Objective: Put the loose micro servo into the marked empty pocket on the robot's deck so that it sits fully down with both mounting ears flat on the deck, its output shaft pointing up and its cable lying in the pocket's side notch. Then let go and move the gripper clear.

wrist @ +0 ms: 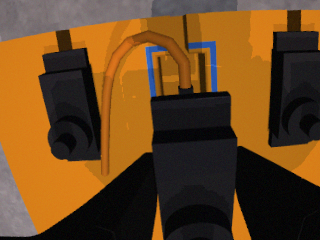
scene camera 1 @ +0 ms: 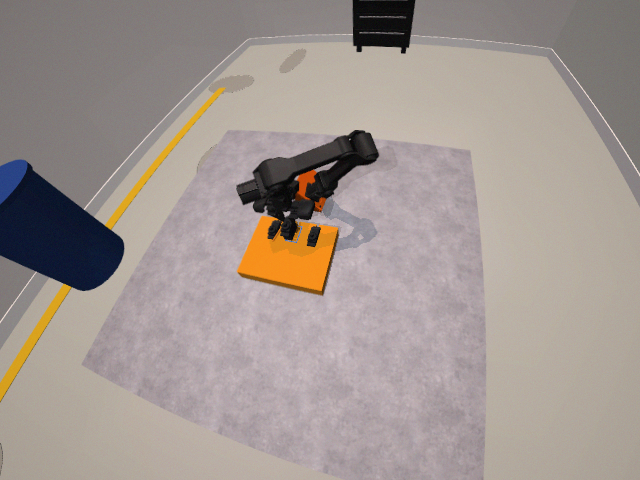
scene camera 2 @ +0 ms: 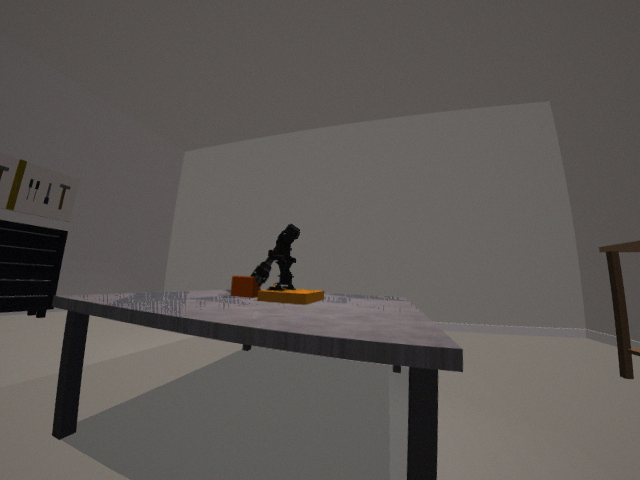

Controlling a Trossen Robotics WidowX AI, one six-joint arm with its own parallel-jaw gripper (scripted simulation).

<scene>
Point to a micro servo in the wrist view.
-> At 194,148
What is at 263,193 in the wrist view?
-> My gripper.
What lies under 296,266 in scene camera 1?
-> An orange deck.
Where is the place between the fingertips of my gripper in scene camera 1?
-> At 289,221
</scene>
